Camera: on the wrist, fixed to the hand. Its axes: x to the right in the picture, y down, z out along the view.
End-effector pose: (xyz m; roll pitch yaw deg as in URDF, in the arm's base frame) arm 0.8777 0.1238 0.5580 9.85 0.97 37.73
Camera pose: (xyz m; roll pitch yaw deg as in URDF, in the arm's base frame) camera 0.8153 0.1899 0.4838 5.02 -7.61 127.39
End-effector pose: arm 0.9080 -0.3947 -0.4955 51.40 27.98 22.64
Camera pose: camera 0.8586 -0.2886 -0.4880 43.25 -41.79 83.93
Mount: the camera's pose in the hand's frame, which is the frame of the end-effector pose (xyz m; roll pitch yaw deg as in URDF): -0.0077 0.0764 -0.0887 4.01 2.24 89.79
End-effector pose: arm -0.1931 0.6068 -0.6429 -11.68 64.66 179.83
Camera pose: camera -0.0975 0.5497 -0.6797 69.32 6.10 -77.63
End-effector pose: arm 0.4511 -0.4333 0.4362 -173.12 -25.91 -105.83
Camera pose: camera 0.3792 -0.3699 0.5038 -149.98 4.08 166.39
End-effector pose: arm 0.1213 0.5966 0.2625 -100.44 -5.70 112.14
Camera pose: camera 0.2156 0.6330 0.2030 -150.76 76.03 46.75
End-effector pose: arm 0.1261 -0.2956 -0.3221 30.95 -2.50 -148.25
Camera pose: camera 0.1898 -0.3869 -0.3592 1.28 -28.69 -57.12
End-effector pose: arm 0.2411 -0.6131 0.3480 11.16 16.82 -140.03
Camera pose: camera 0.3219 -0.6655 0.2811 21.06 -8.47 -52.83
